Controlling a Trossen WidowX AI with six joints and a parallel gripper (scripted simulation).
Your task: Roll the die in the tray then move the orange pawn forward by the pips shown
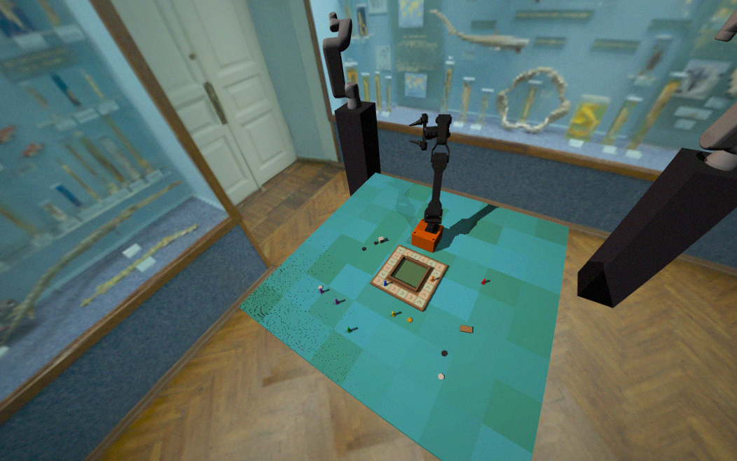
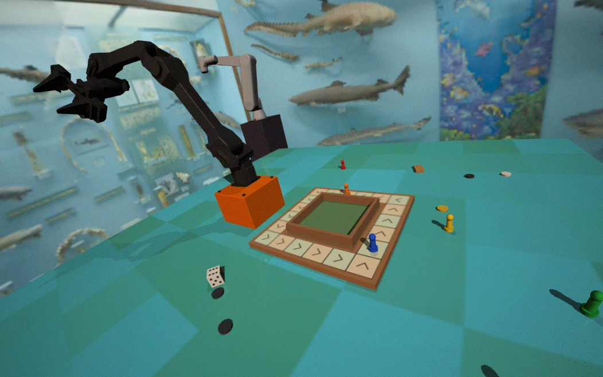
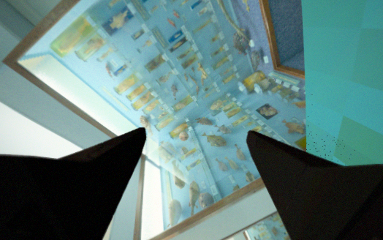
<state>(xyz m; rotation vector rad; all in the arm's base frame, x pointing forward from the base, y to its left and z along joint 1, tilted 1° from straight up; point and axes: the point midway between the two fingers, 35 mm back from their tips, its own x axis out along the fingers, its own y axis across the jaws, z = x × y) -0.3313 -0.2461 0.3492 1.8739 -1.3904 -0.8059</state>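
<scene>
My gripper tip is 450 mm short of the white die, 430 mm above it and 30 mm to the right of it. Round my gripper tip: red pawn: 600 mm to the left, 480 mm ahead, 420 mm below; orange pawn: 580 mm ahead, 410 mm below, 380 mm to the left; blue pawn: 700 mm ahead, 410 mm below, 190 mm to the left.
</scene>
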